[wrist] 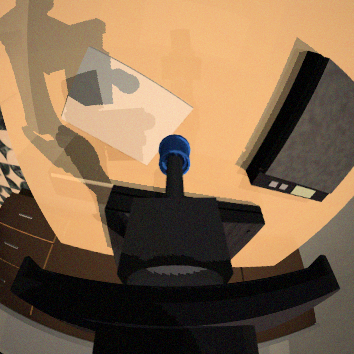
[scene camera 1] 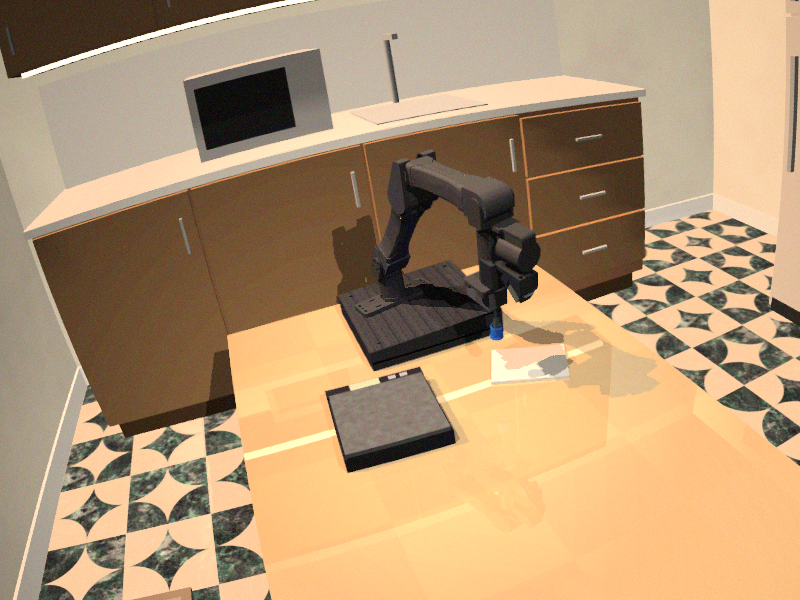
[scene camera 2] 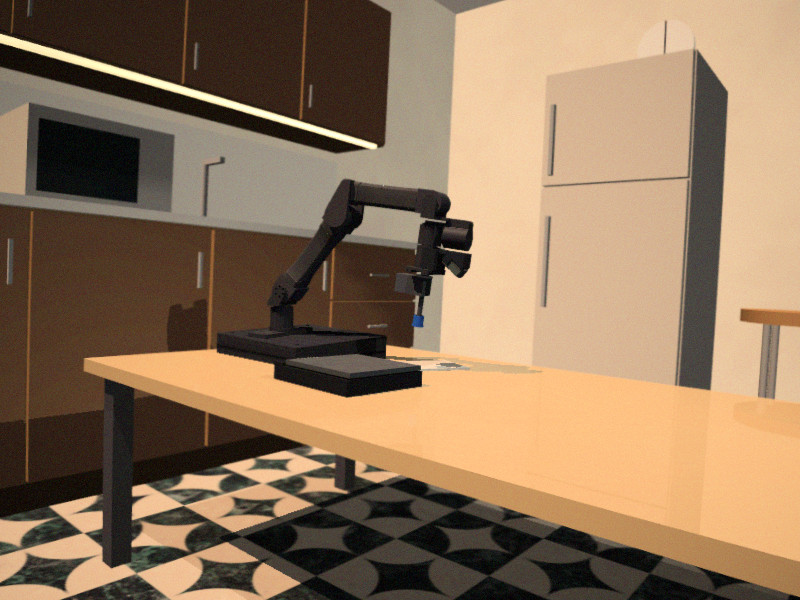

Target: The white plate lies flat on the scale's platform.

Observation:
The suction cup [scene camera 1: 496, 334] carries nothing. The cup hangs 14 cm from the middle of a white plate [scene camera 1: 527, 364], above it. A dark scale [scene camera 1: 395, 416] rests on the table.
The dark scale also shows in the wrist view [wrist: 299, 155] and in scene camera 2 [scene camera 2: 352, 375]. The white plate shows as well in the wrist view [wrist: 108, 99]. The suction cup shows as well in the wrist view [wrist: 173, 143] and in scene camera 2 [scene camera 2: 417, 320].

